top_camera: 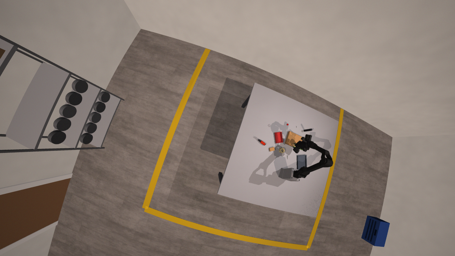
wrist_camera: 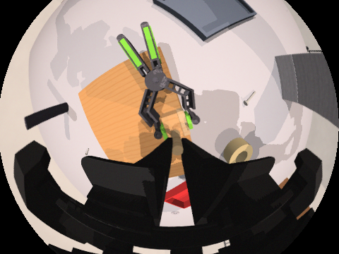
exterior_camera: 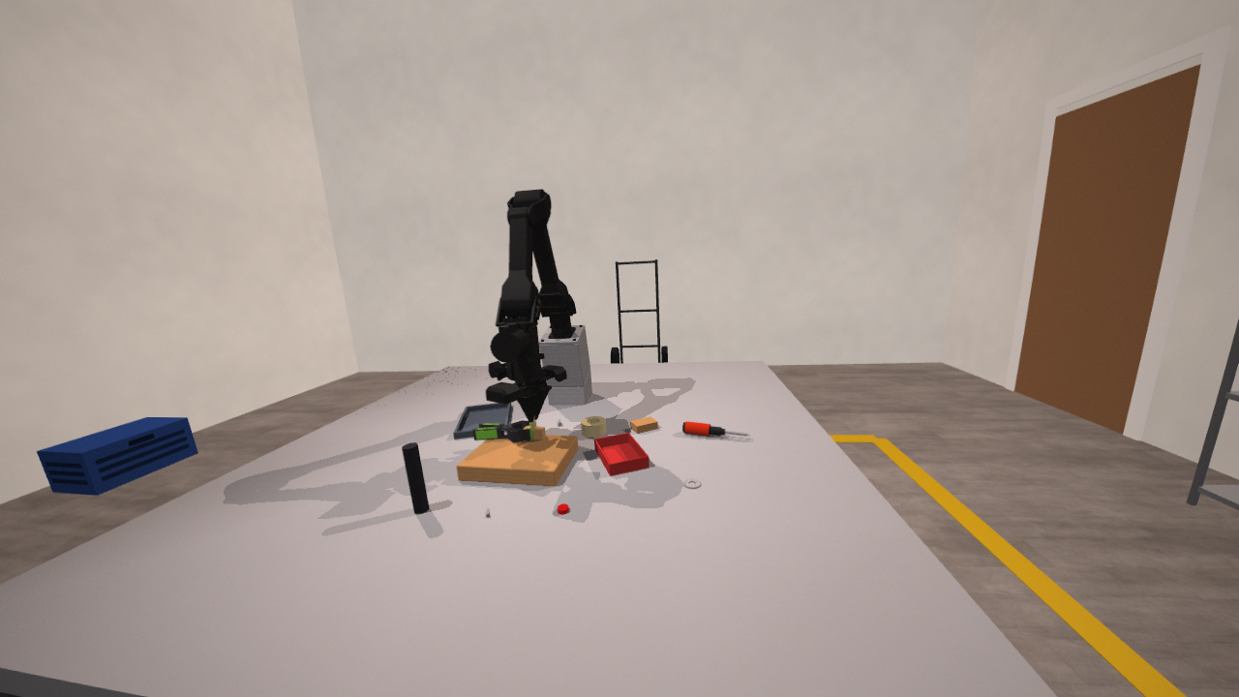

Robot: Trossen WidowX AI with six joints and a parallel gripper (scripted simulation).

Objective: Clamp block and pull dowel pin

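Right now the dowel pin is 40 mm below my hand. Round my hand: bench stop: 10 mm behind, 10 mm to the right, 60 mm below; wooden board: 60 mm ahead, 10 mm to the right, 90 mm below; small wooden block: 70 mm below.
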